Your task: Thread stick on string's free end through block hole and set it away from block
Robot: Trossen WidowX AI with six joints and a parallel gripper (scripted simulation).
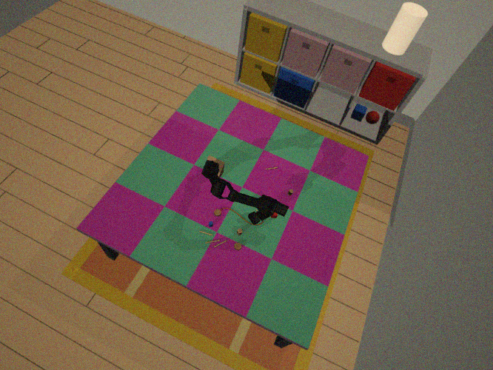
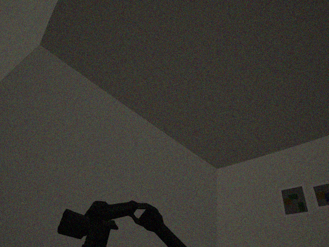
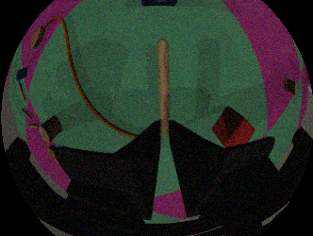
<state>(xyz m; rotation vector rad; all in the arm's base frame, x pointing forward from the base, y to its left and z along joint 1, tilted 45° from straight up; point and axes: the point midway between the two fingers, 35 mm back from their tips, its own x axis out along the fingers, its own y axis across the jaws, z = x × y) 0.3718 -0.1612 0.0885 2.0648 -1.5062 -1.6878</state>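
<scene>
The blue cube is 100 mm behind my gripper tip and 80 mm to the left of it. From my gripper tip the other things lie so: thin wooden stick: 10 mm behind, 10 mm to the left; round wooden button: 250 mm behind, 60 mm to the right, 10 mm below; red cube: 50 mm ahead, 50 mm to the left.
</scene>
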